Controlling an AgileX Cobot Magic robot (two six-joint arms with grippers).
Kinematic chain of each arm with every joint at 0, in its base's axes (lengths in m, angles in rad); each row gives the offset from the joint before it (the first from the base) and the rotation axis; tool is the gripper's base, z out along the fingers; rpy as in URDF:
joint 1: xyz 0 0 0.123 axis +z
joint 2: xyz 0 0 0 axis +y
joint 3: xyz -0.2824 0 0.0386 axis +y
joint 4: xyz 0.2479 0 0.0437 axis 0.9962 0 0.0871
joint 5: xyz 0 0 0 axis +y
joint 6: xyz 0.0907 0 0.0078 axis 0.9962 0 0.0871
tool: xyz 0 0 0 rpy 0 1.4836 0
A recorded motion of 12 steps. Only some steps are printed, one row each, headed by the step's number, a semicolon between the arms.
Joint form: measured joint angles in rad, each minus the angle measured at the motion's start. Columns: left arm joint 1, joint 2, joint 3, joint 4, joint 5, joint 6; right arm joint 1, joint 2, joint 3, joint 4, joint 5, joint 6.
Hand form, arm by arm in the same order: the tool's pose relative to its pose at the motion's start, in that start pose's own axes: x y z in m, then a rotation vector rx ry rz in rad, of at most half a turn. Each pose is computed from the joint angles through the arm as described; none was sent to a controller.
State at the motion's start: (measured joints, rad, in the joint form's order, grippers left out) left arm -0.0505 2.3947 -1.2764 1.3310 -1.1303 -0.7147; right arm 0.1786 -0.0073 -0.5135 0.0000 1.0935 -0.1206
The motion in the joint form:
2: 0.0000 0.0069 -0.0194 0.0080 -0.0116 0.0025; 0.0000 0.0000 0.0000 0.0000 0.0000 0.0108
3: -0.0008 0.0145 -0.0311 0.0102 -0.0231 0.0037; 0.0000 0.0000 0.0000 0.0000 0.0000 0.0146
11: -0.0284 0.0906 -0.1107 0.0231 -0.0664 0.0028; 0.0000 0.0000 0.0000 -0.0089 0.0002 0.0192
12: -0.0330 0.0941 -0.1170 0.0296 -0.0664 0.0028; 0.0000 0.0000 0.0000 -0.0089 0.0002 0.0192
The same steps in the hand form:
2: -0.0021 0.0022 0.0014 0.0111 -0.0096 0.0169; 0.0000 0.0000 0.0000 0.0000 0.0000 0.0108
3: -0.0023 0.0032 0.0028 0.0203 -0.0186 0.0228; 0.0000 0.0000 0.0000 0.0000 0.0000 0.0146
11: 0.0080 0.0059 0.0215 0.0839 -0.0403 0.0364; 0.0001 -0.0007 0.0000 0.0078 0.0011 0.0151
12: 0.0082 0.0052 0.0236 0.0924 -0.0369 0.0426; 0.0001 -0.0007 0.0000 0.0078 0.0011 0.0151

